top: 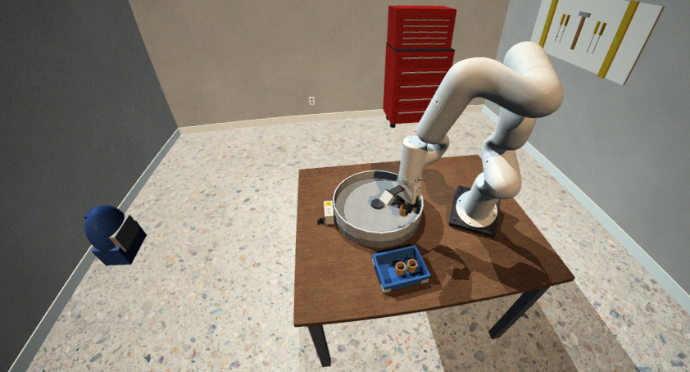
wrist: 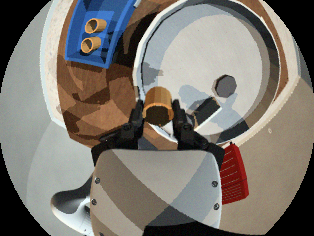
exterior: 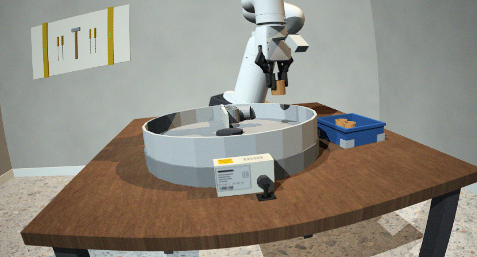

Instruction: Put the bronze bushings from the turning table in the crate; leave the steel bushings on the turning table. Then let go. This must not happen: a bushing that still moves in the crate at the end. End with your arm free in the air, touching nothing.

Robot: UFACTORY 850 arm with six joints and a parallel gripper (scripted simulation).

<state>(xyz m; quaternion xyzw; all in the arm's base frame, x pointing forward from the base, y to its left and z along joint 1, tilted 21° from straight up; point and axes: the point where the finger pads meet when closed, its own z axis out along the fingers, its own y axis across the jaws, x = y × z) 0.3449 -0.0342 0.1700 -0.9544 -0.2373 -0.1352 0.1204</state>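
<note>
Right now the blue crate is 20 cm to the left of my hand, 14 cm below it and 6 cm ahead of it. Round my hand: grey turning table (15 cm to the right, 12 cm below, 8 cm ahead).
</note>
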